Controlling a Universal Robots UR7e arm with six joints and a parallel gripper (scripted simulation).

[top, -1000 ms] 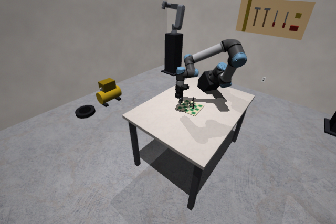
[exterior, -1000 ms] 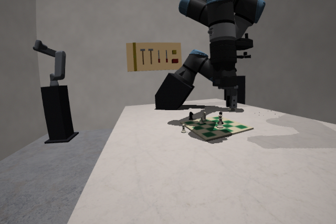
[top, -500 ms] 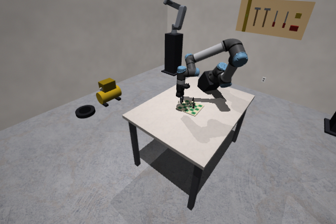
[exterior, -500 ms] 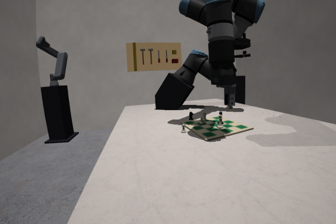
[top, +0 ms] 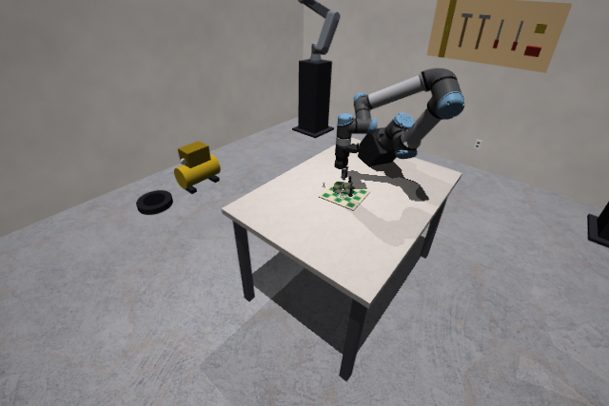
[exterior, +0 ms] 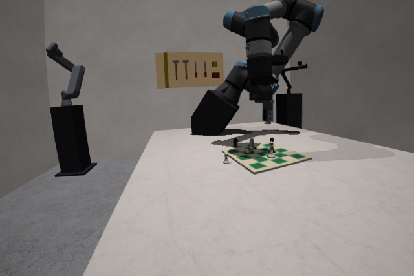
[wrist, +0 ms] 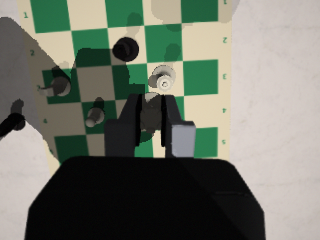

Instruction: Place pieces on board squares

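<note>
The cream chessboard is 3 cm behind my hand and 14 cm below it.
</note>
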